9 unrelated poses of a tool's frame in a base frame.
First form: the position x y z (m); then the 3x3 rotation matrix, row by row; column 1 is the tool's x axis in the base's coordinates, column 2 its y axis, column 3 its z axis. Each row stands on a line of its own.
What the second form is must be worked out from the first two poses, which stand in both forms.
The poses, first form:
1:
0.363 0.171 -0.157
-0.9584 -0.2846 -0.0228
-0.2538 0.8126 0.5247
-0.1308 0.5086 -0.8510
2:
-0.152 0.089 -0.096
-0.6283 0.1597 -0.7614
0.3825 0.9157 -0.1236
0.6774 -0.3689 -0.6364
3:
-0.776 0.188 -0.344
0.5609 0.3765 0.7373
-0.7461 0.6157 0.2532
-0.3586 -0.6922 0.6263
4:
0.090 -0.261 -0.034
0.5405 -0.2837 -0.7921
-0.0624 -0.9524 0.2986
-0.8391 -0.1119 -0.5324
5:
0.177 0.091 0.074
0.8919 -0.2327 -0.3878
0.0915 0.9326 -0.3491
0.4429 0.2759 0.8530
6:
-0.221 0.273 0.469
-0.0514 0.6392 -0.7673
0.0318 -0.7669 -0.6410
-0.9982 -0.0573 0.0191
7:
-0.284 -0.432 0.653
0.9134 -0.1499 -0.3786
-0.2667 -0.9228 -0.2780
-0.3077 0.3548 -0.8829
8:
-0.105 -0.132 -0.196
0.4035 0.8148 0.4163
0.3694 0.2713 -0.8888
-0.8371 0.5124 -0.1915
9:
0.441 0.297 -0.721
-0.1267 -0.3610 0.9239
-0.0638 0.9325 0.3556
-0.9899 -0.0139 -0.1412
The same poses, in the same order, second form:
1: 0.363 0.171 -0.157 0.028 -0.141 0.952 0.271
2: -0.152 0.089 -0.096 0.403 -0.152 -0.892 0.138
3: -0.776 0.188 -0.344 0.837 -0.282 0.327 -0.335
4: 0.090 -0.261 -0.034 0.118 -0.870 0.099 0.469
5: 0.177 0.091 0.074 0.959 0.163 -0.217 0.085
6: -0.221 0.273 0.469 0.224 0.651 0.258 -0.678
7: -0.284 -0.432 0.653 0.164 0.964 -0.108 -0.178
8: -0.105 -0.132 -0.196 0.609 0.575 0.515 -0.183
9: 0.441 0.297 -0.721 0.645 -0.143 0.742 0.115
